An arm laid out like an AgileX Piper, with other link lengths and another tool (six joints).
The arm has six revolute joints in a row. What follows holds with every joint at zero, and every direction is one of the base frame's.
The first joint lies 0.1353 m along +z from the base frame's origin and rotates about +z.
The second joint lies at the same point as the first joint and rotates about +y.
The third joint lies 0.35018 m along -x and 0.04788 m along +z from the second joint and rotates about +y.
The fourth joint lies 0.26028 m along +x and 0.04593 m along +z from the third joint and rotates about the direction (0.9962, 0, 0.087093).
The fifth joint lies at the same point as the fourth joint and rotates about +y.
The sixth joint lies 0.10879 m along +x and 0.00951 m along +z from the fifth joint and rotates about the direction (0.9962, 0, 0.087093).
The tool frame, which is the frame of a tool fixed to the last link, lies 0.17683 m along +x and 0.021 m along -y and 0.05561 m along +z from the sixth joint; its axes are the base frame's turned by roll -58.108, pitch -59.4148 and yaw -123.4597 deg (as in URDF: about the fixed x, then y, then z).
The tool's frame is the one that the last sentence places.
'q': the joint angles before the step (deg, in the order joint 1, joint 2, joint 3, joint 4, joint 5, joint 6). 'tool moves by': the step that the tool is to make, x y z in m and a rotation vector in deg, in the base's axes. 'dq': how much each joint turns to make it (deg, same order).
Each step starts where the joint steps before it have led.
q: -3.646 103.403 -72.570 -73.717 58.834 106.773
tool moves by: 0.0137 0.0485 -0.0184 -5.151 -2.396 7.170
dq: 6.914 -0.020 11.255 -12.965 0.108 16.199
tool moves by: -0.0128 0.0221 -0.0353 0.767 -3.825 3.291
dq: 2.873 0.003 10.923 -8.985 -0.314 17.335
